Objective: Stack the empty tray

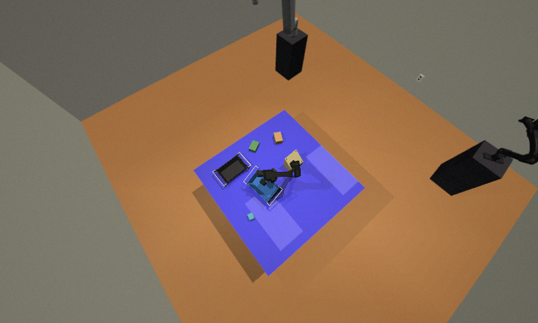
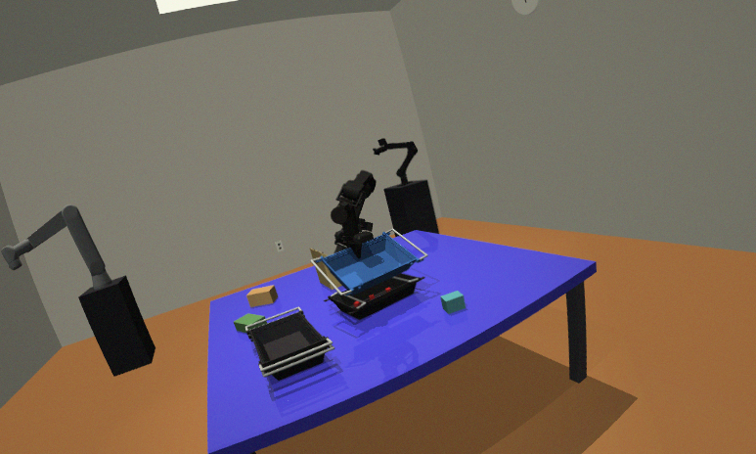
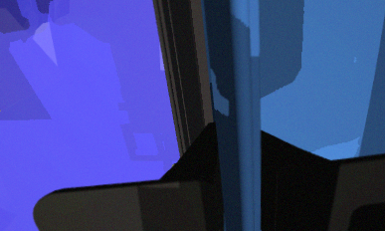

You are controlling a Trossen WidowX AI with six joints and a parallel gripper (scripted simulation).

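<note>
My gripper tip is 80 mm short of the blue tray, 10 mm to the right of it and 10 mm above it. From my gripper tip the other things lie so: teal block 350 mm ahead, 130 mm to the left, 150 mm below; orange block 450 mm behind, 340 mm to the right, 140 mm below; green block 180 mm behind, 440 mm to the right, 150 mm below.
</note>
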